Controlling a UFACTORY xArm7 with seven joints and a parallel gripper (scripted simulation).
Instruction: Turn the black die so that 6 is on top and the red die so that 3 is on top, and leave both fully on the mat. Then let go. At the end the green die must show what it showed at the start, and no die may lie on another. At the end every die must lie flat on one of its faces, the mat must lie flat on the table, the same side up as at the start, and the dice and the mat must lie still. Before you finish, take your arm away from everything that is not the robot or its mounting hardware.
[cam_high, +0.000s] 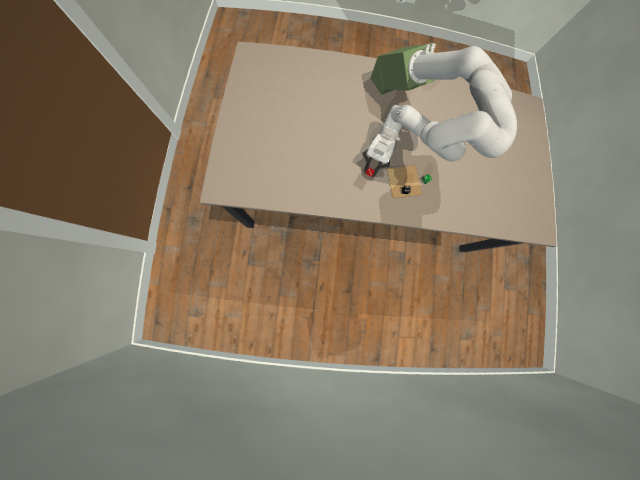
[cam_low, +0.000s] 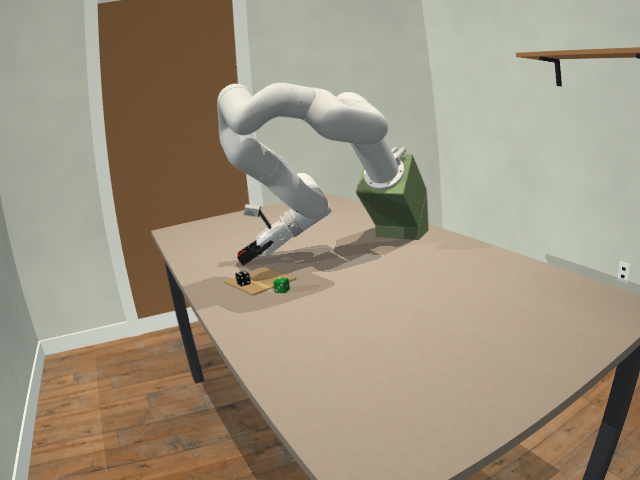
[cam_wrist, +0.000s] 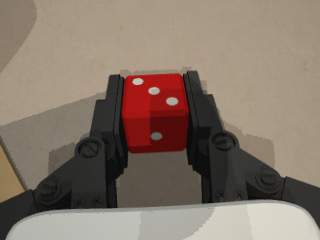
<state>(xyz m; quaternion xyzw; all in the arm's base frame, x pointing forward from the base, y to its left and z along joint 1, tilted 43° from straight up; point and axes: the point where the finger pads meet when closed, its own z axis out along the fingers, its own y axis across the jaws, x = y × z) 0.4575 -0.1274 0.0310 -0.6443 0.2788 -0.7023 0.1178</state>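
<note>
The red die lies right at my hand. The rest, counted from my hand: tan mat 160 mm to the left, 20 mm below; then black die 170 mm to the left, 50 mm ahead, 10 mm below; then green die 260 mm to the left, 30 mm behind, 10 mm below.
</note>
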